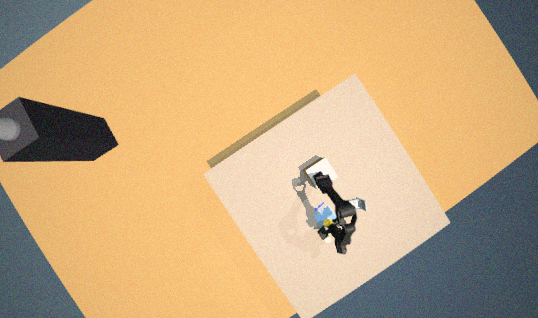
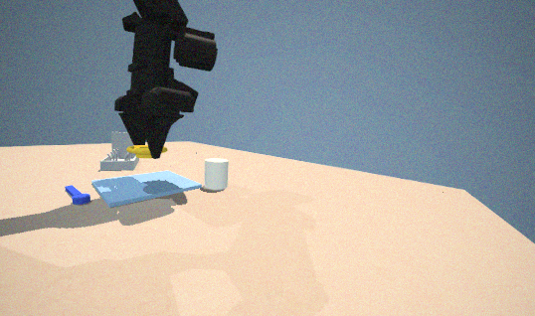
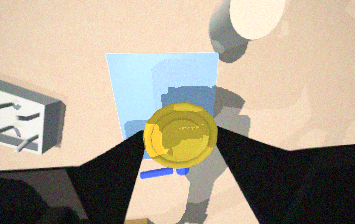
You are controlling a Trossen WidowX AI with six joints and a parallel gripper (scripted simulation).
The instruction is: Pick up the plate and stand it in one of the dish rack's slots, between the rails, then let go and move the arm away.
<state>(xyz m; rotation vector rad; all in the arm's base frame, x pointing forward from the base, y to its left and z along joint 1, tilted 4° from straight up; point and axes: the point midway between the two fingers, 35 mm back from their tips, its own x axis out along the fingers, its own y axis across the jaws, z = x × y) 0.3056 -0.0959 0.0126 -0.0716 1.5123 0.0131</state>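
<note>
Right now the light blue mat is 10 mm to the left of my gripper tip and 50 mm below it. From my gripper tip the other things lie so: blue spoon: 100 mm behind, 10 mm to the left, 50 mm below; white cup: 100 mm ahead, 60 mm to the right, 30 mm below; yellow plate: 10 mm above.
</note>
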